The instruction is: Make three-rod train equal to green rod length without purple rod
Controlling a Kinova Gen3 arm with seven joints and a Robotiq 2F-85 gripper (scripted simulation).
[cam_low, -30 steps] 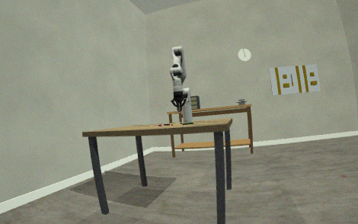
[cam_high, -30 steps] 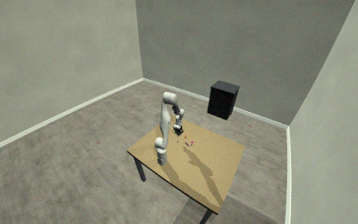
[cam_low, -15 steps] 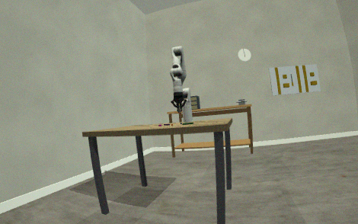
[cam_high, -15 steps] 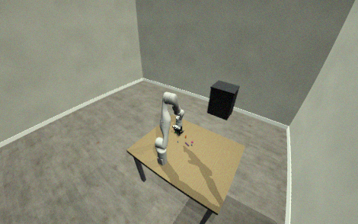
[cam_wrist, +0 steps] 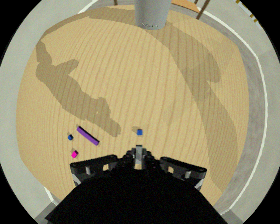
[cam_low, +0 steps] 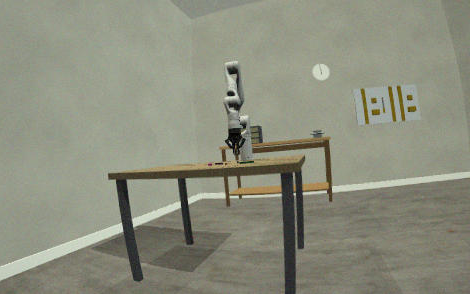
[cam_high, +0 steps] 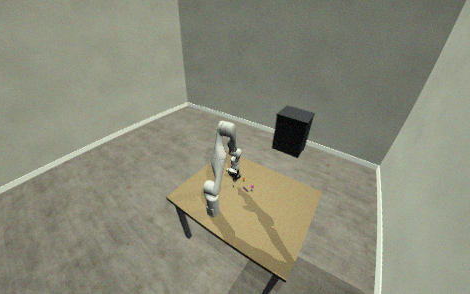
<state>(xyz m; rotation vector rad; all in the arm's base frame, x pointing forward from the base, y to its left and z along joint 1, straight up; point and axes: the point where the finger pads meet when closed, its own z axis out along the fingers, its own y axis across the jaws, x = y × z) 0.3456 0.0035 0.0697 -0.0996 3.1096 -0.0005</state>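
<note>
Right now the orange rod is 10 cm ahead of my hand, 6 cm below it and 4 cm to the right of it. The rest, counted from my hand: green rod 10 cm ahead, 8 cm to the left, 6 cm below; then grey rod 1 cm below; then purple rod 11 cm to the right, 6 cm below.
</note>
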